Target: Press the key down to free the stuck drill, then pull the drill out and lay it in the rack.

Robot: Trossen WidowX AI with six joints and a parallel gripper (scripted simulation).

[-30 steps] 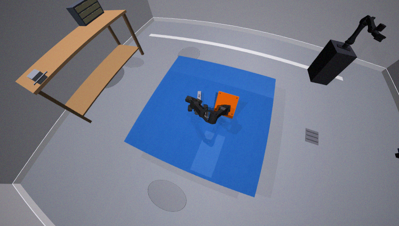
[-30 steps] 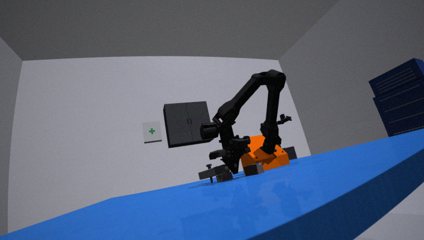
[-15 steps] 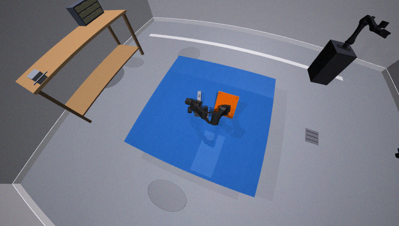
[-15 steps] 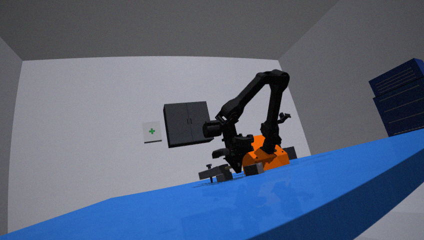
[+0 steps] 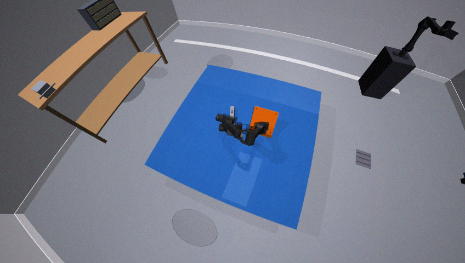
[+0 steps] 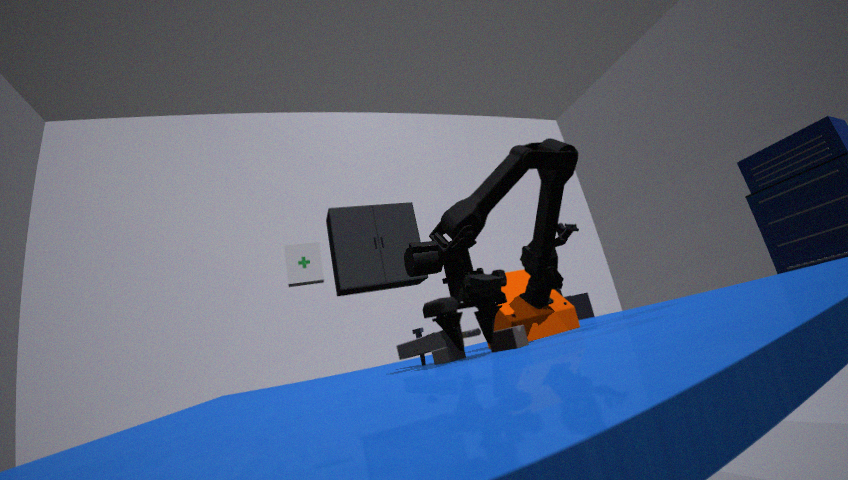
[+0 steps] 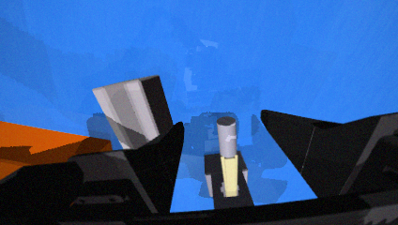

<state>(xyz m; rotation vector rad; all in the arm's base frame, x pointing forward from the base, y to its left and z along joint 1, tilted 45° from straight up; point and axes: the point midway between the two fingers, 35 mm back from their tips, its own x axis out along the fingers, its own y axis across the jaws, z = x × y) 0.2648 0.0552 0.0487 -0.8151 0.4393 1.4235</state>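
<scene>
The drill lies 50 mm to the right of my gripper tip, 30 mm above it and 10 mm ahead of it. Round my gripper tip: dark t-shaped piece (170 mm to the right, 30 mm ahead, 30 mm above); light grey block (150 mm to the right, 30 mm ahead, 20 mm above); grey notched block (80 mm behind).
</scene>
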